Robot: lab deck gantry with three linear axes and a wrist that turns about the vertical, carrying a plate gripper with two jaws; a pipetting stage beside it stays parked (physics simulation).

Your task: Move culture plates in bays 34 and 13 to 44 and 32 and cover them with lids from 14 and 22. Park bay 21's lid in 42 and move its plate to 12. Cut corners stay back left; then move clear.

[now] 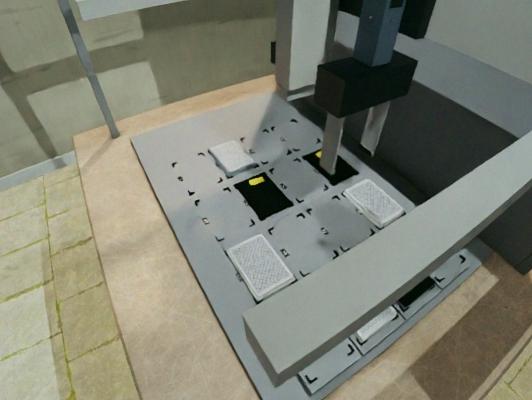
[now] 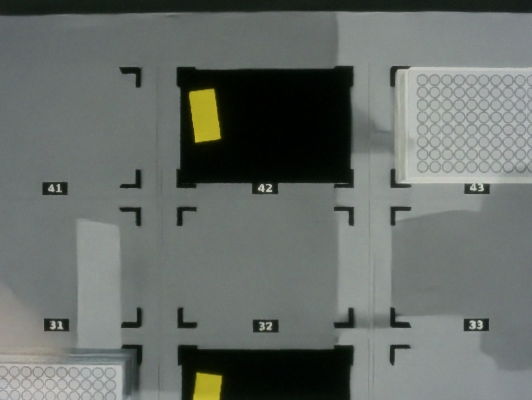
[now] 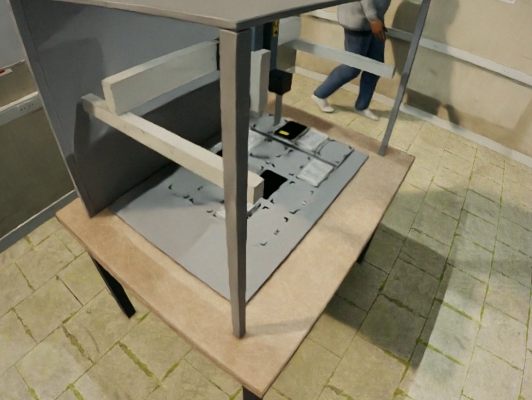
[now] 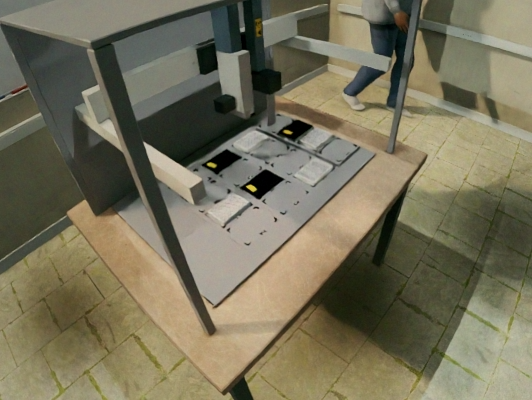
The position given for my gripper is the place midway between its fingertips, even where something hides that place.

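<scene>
In image 1 I see my gripper point(image 1: 347, 159), along with a black lid point(image 1: 266, 199) and a bay 32 point(image 1: 302, 183). Image 2 gives me a black lid point(image 2: 236, 125), and the bay 32 point(image 2: 231, 262) is there too. My gripper point(image 3: 264, 119) is visible in image 3. In image 4 I find my gripper point(image 4: 260, 119) again, together with the bay 32 point(image 4: 238, 174).
</scene>
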